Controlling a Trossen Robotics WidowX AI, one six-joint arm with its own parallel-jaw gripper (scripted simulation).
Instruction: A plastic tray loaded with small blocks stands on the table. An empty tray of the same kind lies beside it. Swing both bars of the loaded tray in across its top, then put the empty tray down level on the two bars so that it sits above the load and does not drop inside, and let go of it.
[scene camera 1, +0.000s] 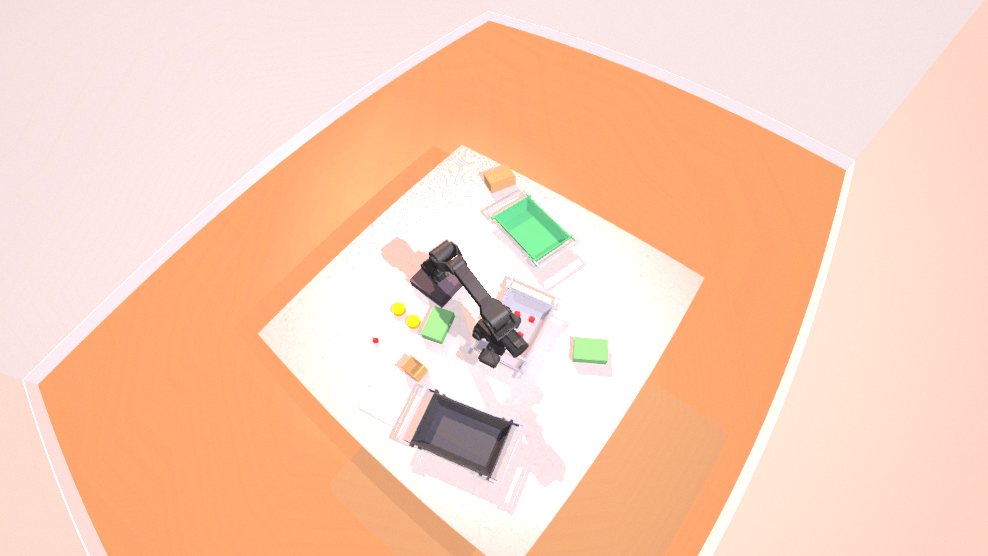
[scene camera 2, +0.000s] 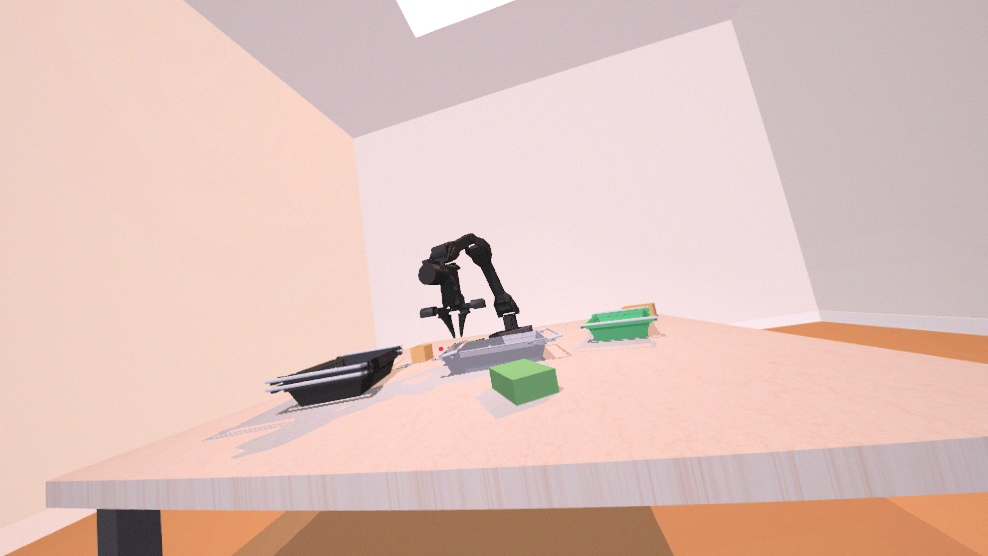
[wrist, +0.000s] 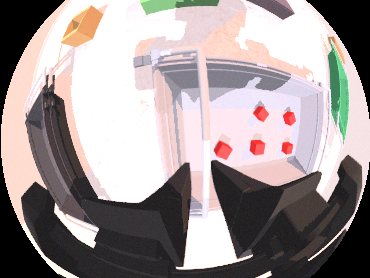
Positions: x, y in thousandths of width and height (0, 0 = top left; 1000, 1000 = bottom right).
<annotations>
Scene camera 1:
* gripper: 508, 627
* green tray: 542, 416
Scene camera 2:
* gripper: 464, 607
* green tray: 639, 582
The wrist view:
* gripper: 542, 599
</annotations>
